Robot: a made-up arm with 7 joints. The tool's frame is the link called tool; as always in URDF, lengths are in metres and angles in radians. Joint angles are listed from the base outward. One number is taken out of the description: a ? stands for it. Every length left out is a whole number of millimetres.
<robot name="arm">
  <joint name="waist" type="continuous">
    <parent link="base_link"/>
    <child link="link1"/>
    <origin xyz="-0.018 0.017 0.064" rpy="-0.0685 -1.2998 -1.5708"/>
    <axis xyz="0 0 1"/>
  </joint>
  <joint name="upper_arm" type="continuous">
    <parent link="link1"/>
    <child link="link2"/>
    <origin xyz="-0.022 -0.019 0" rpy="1.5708 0 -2.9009"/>
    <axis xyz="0 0 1"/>
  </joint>
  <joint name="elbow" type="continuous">
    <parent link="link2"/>
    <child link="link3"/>
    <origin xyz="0.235 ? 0" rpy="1.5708 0 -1.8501"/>
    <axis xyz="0 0 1"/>
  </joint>
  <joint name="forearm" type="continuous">
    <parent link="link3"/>
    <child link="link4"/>
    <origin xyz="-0.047 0.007 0" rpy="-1.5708 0 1.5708"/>
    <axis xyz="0 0 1"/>
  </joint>
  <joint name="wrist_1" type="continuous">
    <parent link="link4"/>
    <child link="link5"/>
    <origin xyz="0.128 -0.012 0" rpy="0 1.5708 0"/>
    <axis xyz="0 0 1"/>
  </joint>
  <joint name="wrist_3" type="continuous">
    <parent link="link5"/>
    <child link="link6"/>
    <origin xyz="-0.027 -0.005 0" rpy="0 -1.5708 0"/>
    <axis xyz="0 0 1"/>
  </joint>
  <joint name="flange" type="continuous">
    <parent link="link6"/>
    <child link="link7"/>
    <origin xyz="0.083 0.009 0" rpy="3.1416 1.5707 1.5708"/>
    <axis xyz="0 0 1"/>
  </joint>
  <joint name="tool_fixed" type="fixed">
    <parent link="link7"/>
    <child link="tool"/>
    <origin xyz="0.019 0.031 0" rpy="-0.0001 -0.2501 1.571"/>
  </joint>
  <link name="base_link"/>
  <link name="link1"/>
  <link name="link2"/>
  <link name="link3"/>
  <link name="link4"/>
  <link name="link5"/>
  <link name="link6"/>
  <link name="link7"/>
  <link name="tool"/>
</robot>
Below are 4 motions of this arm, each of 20 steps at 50 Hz.
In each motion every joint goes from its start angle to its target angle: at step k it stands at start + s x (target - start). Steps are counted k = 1, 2, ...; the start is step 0. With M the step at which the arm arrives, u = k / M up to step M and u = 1 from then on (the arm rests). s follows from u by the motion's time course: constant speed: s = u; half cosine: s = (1 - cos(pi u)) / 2; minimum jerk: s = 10 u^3 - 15 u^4 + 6 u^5.
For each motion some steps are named. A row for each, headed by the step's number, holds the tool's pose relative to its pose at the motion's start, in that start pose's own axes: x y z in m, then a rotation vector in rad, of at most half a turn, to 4 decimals.
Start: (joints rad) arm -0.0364 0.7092 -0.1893 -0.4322 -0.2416 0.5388 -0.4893
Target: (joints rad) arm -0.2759 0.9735 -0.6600 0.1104 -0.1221 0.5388 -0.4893
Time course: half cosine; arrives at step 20
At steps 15, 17, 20:
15: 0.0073 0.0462 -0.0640 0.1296 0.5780 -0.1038
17: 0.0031 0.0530 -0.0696 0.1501 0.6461 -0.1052
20: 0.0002 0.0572 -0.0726 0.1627 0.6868 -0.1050

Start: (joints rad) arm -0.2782 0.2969 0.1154 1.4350 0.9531 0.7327 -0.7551
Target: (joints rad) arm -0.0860 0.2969 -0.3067 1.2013 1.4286 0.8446 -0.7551
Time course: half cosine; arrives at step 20
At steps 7, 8, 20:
7: -0.0070 0.0058 -0.0018 0.1606 0.1301 0.1316
8: -0.0089 0.0067 -0.0015 0.2041 0.1628 0.1664
20: -0.0225 -0.0022 0.0146 0.6139 0.4103 0.4790

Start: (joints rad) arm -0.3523 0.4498 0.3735 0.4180 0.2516 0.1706 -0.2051
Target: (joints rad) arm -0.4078 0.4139 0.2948 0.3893 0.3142 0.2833 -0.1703
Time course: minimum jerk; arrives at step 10
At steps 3, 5, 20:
3: 0.0030 -0.0038 0.0019 0.0065 0.0060 -0.0053
5: 0.0091 -0.0116 0.0059 0.0209 0.0175 -0.0155
20: 0.0177 -0.0228 0.0127 0.0444 0.0328 -0.0284

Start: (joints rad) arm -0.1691 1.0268 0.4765 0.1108 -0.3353 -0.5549 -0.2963
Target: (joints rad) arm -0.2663 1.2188 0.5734 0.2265 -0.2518 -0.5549 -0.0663
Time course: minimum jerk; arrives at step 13
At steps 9, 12, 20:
9: 0.0280 0.0551 0.0216 0.2664 -0.0323 0.1641
12: 0.0333 0.0663 0.0280 0.3201 -0.0439 0.2011
20: 0.0334 0.0665 0.0281 0.3214 -0.0442 0.2020

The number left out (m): -0.048
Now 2 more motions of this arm.
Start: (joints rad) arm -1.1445 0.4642 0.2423 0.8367 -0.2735 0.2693 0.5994
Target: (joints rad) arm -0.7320 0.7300 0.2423 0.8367 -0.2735 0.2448 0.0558
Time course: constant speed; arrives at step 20
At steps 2, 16, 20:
2: 0.0007 0.0165 -0.0095 0.0249 0.0084 -0.0254
16: -0.0086 0.1340 -0.0540 0.2035 0.1019 -0.2215
20: -0.0150 0.1668 -0.0592 0.2541 0.1413 -0.2826

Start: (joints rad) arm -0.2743 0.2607 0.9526 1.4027 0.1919 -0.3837 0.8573
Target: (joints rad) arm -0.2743 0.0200 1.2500 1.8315 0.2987 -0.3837 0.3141
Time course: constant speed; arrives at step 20
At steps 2, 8, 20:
2: -0.0151 -0.0038 -0.0174 0.0085 0.0604 -0.0706
8: -0.0680 -0.0127 -0.0644 0.0121 0.2501 -0.2847
20: -0.1995 -0.0172 -0.1265 -0.0845 0.6605 -0.7085

